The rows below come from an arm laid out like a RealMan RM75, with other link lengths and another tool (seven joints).
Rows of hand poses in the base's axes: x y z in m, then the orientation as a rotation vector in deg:
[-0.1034, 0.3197, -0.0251, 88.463, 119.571, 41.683]
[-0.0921, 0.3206, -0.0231, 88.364, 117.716, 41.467]
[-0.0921, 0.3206, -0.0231, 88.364, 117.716, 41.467]
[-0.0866, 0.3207, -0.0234, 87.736, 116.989, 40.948]
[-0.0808, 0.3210, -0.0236, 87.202, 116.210, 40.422]
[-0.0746, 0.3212, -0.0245, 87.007, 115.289, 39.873]
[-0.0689, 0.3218, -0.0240, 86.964, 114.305, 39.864]
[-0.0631, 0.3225, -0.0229, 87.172, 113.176, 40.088]
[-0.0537, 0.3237, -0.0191, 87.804, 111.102, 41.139]
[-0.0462, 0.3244, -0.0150, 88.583, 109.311, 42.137]
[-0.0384, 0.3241, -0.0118, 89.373, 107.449, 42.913]
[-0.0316, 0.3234, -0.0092, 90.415, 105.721, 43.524]
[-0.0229, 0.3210, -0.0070, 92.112, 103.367, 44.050]
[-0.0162, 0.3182, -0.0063, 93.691, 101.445, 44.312]
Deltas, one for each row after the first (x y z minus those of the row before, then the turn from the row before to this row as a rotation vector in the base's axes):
[0.0113, 0.0009, 0.0020, -0.523, -1.235, -1.085]
[0.0000, 0.0000, 0.0000, 0.000, 0.000, 0.000]
[0.0055, 0.0001, -0.0003, -0.761, -0.710, -0.283]
[0.0058, 0.0003, -0.0002, -0.733, -0.690, -0.354]
[0.0062, 0.0002, -0.0009, -0.618, -0.590, -0.587]
[0.0057, 0.0006, 0.0005, -0.193, -0.681, -0.555]
[0.0058, 0.0007, 0.0011, 0.062, -0.697, -0.688]
[0.0094, 0.0012, 0.0038, 0.680, -1.295, -1.203]
[0.0075, 0.0007, 0.0041, 0.783, -0.998, -1.108]
[0.0078, -0.0003, 0.0032, 0.649, -0.965, -1.216]
[0.0068, -0.0007, 0.0026, 0.705, -0.678, -1.277]
[0.0087, -0.0024, 0.0022, 0.930, -0.656, -1.929]
[0.0067, -0.0028, 0.0007, 0.778, -0.354, -1.688]

